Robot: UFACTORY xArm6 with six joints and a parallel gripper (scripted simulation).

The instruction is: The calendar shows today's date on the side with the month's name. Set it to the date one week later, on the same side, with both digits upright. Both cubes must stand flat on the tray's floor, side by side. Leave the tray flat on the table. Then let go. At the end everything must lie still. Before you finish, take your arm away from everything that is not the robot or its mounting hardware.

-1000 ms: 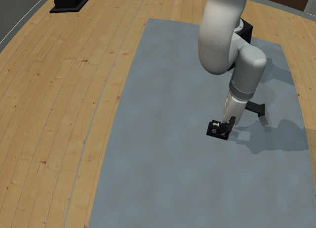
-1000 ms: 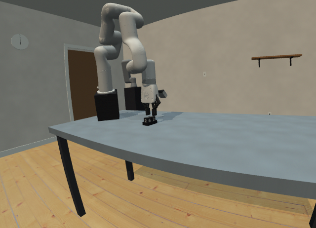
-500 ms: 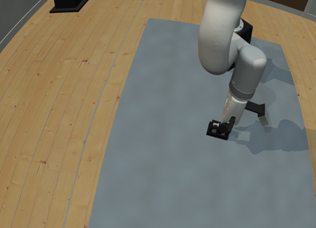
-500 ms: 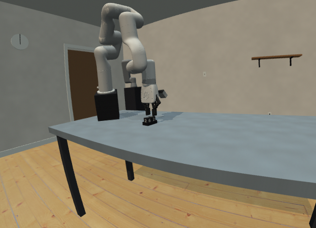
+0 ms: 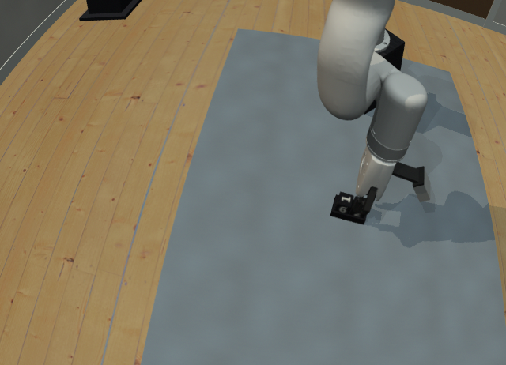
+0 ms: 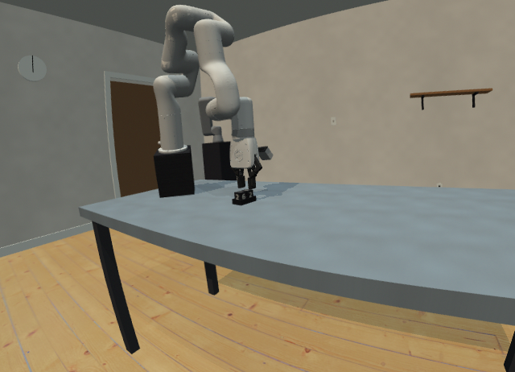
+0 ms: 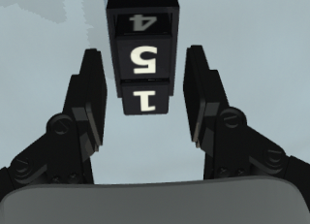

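Now: hand 20 mm to the left of the black tray and 60 mm above it.
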